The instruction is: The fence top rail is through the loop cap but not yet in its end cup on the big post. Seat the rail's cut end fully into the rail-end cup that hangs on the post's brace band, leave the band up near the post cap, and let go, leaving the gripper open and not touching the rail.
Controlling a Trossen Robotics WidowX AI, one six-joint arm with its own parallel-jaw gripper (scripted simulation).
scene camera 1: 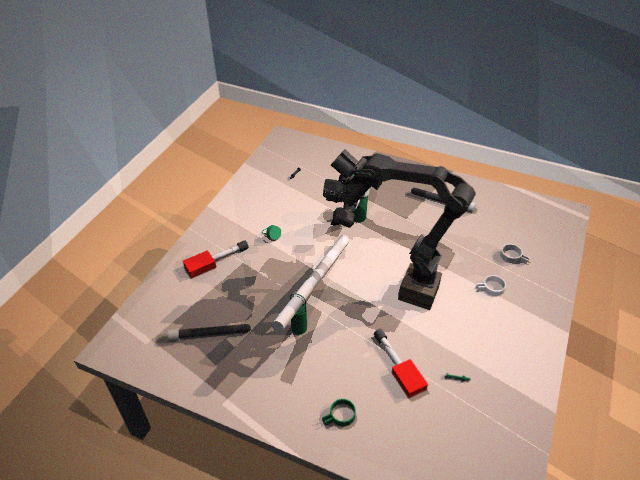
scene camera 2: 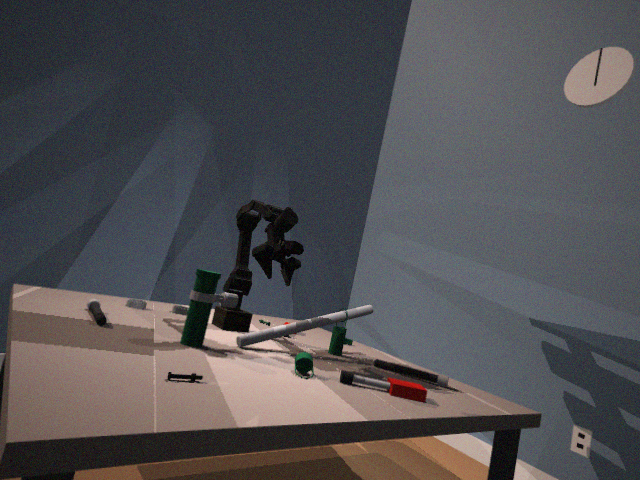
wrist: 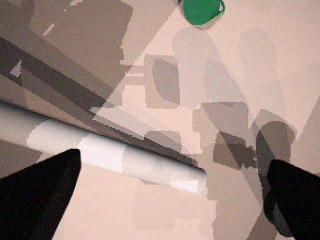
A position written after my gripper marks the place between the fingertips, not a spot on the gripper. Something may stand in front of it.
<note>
My gripper [scene camera 2: 279, 282] is open and holds nothing. I also see a top rail [scene camera 2: 275, 332] and a big green post [scene camera 2: 198, 314].
The top rail also shows in scene camera 1 [scene camera 1: 308, 286]. My gripper is seen too in scene camera 1 [scene camera 1: 333, 213] and in the wrist view [wrist: 176, 163].
</note>
